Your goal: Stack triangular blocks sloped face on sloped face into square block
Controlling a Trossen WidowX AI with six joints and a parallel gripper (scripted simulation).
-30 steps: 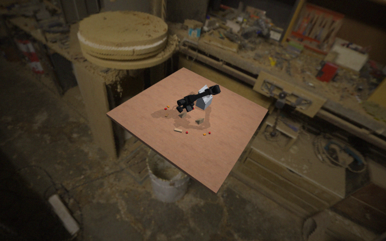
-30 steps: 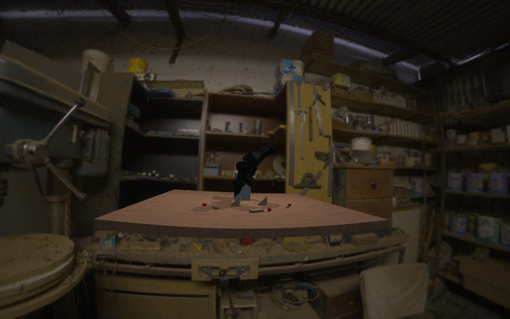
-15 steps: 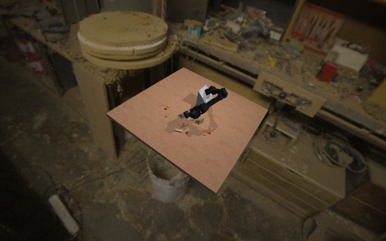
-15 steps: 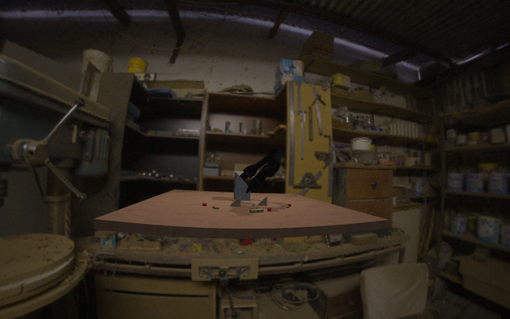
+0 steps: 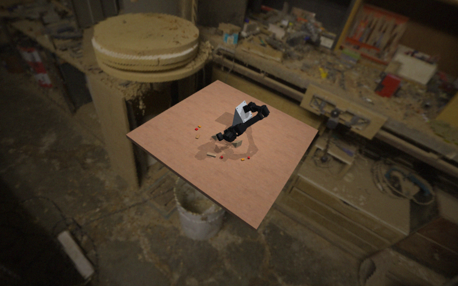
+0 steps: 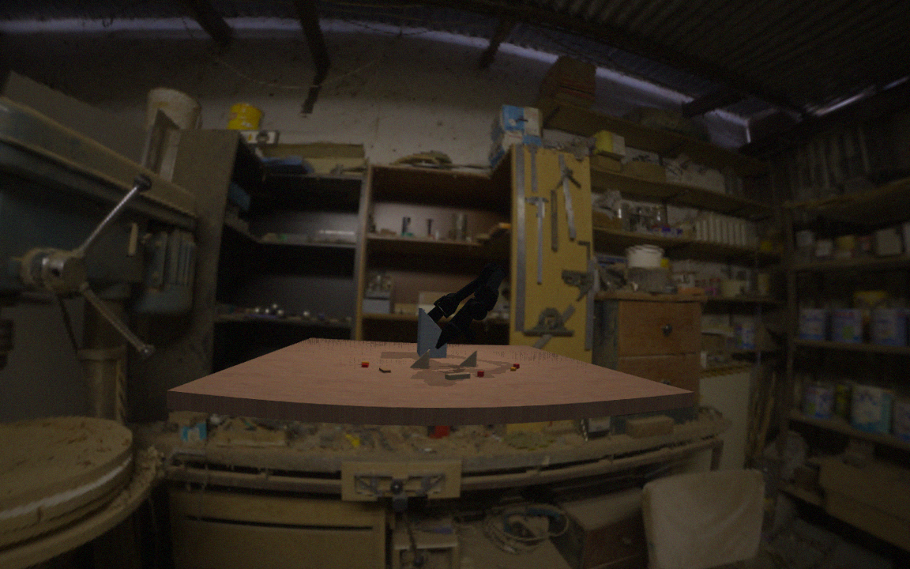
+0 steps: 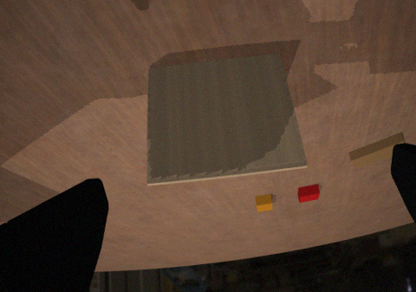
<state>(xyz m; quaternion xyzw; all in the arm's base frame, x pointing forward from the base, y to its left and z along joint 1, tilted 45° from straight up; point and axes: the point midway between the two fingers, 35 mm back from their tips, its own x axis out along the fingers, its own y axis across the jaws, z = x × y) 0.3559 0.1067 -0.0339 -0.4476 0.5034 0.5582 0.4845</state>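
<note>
Now: gripper tip 10 mm past the triangular block, 40 mm to the left of it and 60 mm above it. Round my gripper tip: flat wooden slat (170 mm ahead, 60 mm to the left, 70 mm below).
</note>
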